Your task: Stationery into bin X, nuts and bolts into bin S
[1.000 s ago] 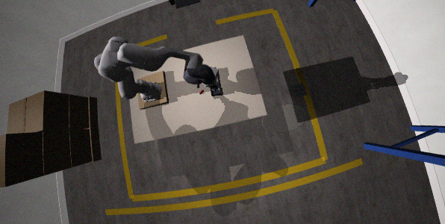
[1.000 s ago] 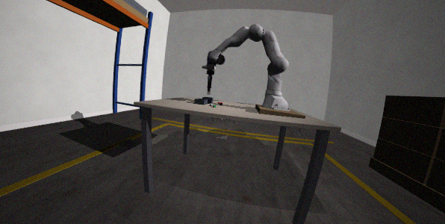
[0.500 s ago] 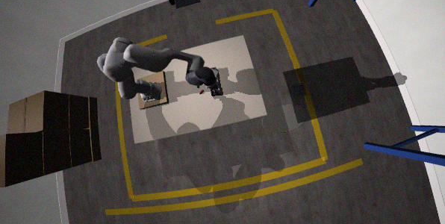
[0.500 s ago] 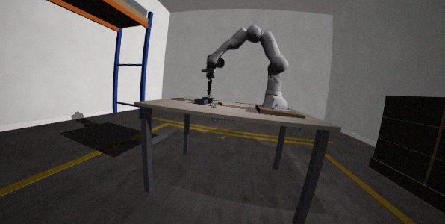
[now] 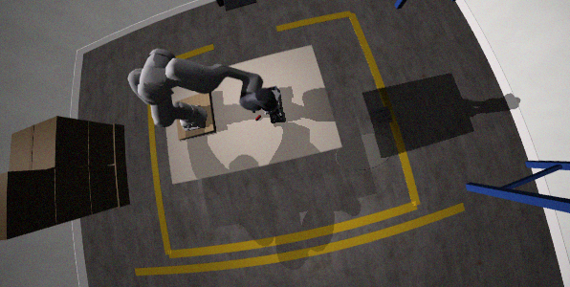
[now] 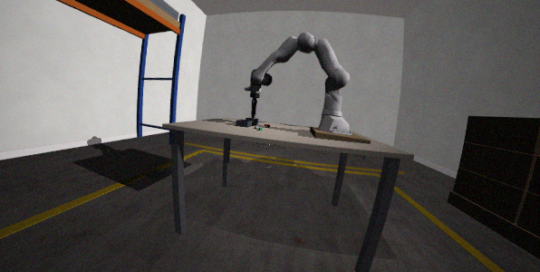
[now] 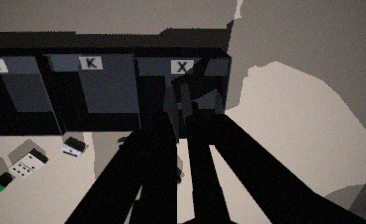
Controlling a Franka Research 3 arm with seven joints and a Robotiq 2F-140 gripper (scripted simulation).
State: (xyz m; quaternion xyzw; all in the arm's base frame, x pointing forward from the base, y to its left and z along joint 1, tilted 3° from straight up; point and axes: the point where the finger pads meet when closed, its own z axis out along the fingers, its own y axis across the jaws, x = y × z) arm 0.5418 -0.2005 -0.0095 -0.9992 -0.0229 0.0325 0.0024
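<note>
My gripper is now 8 cm to the right of the bin, 3 cm above it and 2 cm short of it. The rest, counted from my hand: black cylinder (13 cm behind, 11 cm to the left, 4 cm below); grey nut (9 cm to the left, 6 cm behind, 5 cm below); red cylinder (12 cm behind, 4 cm below, 3 cm to the left).
</note>
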